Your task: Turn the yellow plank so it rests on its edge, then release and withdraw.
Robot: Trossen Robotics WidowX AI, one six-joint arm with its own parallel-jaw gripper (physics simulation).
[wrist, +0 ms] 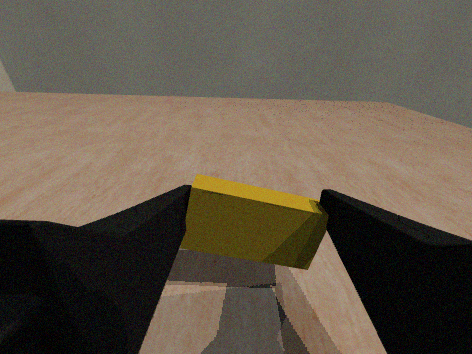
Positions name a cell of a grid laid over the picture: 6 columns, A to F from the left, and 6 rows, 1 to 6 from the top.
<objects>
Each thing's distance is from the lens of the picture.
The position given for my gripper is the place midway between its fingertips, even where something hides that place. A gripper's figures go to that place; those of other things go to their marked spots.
my gripper (D4): 11 cm
yellow plank (C4): 10 cm
</objects>
